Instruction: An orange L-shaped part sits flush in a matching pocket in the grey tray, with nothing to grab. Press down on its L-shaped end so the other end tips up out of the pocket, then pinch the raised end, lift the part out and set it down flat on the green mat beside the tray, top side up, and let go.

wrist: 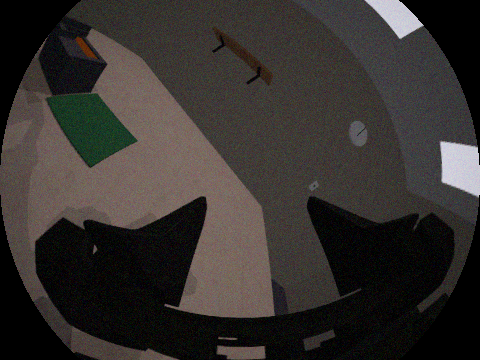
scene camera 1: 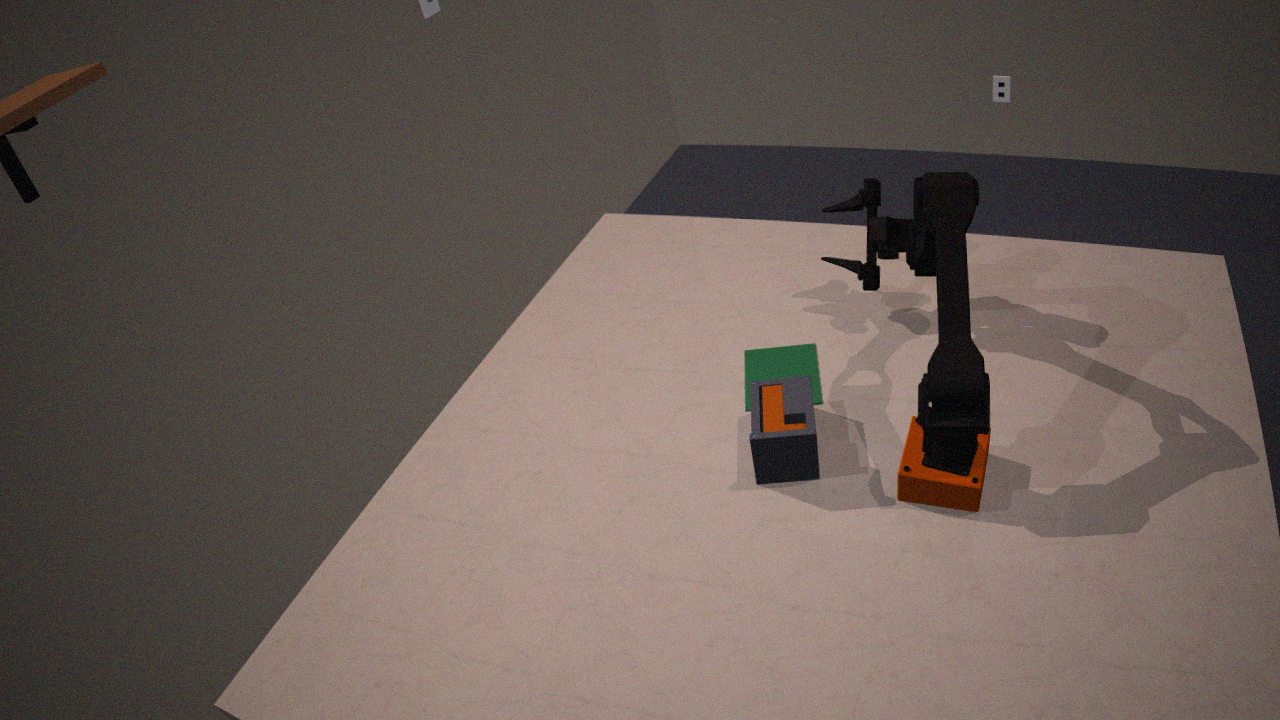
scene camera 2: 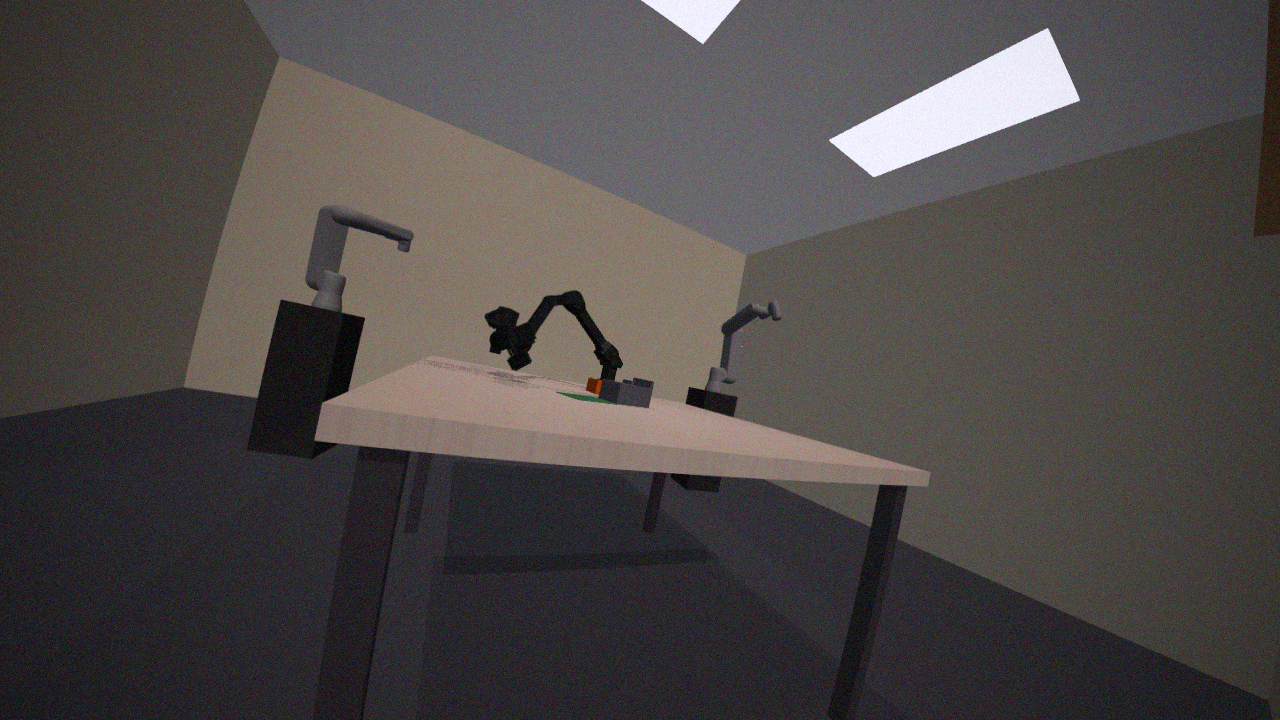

Path:
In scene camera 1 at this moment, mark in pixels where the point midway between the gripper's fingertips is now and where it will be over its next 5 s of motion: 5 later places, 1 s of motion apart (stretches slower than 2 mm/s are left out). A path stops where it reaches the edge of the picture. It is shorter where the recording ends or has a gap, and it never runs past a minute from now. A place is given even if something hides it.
The gripper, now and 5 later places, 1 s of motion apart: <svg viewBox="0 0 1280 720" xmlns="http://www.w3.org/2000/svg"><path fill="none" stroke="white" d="M821 234L691 263L692 379L774 429L777 452L782 460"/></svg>

